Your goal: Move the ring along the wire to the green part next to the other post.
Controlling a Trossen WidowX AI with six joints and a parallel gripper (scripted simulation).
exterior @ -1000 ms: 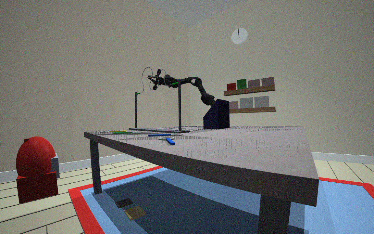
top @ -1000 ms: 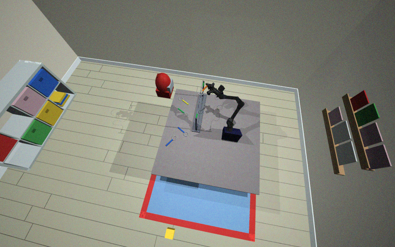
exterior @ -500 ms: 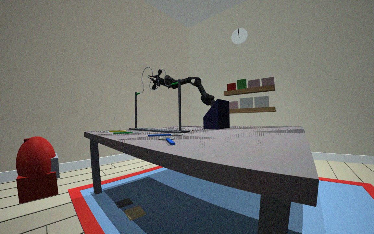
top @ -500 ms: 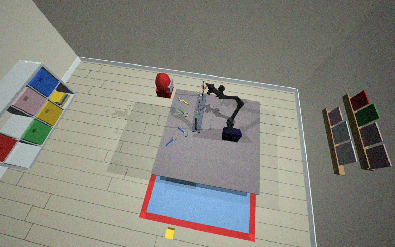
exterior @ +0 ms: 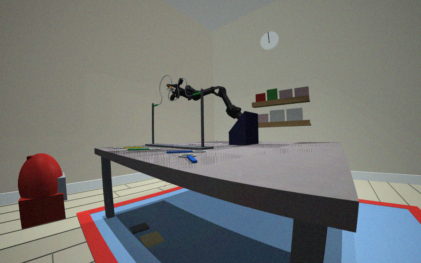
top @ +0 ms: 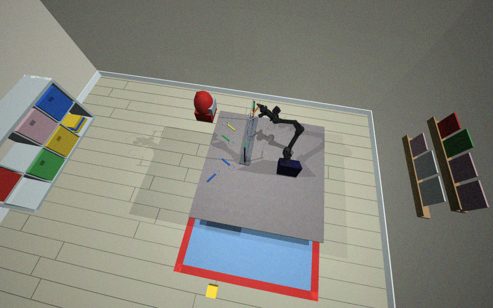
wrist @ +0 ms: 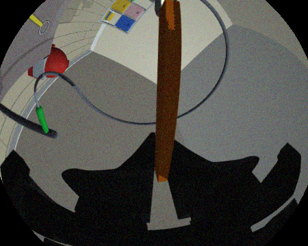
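The ring with orange handle is 80 mm to the left of my gripper tip, 50 mm below it and 10 mm ahead of it.
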